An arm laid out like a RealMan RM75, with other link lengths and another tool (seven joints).
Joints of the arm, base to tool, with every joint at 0 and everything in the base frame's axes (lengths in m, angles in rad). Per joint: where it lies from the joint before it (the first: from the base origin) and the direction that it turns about. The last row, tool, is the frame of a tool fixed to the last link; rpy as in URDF.
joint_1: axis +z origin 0 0 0.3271
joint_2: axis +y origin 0 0 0
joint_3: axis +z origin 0 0 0.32
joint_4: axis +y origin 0 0 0
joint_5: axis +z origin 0 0 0.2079
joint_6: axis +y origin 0 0 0
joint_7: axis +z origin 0 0 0.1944
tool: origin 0.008 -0.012 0.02 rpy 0.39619 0 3.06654
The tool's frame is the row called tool.
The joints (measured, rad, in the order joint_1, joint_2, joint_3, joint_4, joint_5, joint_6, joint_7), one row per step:
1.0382, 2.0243, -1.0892, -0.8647, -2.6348, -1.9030, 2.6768
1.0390, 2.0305, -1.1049, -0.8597, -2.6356, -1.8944, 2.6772
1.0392, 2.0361, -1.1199, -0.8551, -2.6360, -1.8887, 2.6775
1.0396, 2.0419, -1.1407, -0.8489, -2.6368, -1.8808, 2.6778
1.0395, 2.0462, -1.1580, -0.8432, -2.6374, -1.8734, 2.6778
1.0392, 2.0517, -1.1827, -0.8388, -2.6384, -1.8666, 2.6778
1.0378, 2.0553, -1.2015, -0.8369, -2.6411, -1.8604, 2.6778
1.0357, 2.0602, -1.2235, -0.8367, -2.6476, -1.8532, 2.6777
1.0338, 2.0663, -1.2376, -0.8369, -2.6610, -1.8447, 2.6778
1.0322, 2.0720, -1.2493, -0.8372, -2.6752, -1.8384, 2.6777
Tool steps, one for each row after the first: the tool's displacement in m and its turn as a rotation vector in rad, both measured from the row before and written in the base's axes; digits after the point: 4 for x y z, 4 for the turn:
0.0005, -0.0013, -0.0041, -0.0074, -0.0088, 0.0069
0.0007, -0.0018, -0.0036, -0.0090, -0.0087, 0.0053
0.0012, -0.0019, -0.0040, -0.0107, -0.0132, 0.0079
0.0014, -0.0015, -0.0031, -0.0081, -0.0110, 0.0064
0.0017, -0.0022, -0.0036, -0.0121, -0.0163, 0.0105
0.0019, -0.0012, -0.0022, -0.0066, -0.0140, 0.0087
0.0025, -0.0012, -0.0023, -0.0066, -0.0188, 0.0120
0.0027, -0.0004, -0.0020, -0.0011, -0.0183, 0.0102
0.0026, -0.0005, -0.0015, -0.0014, -0.0178, 0.0090

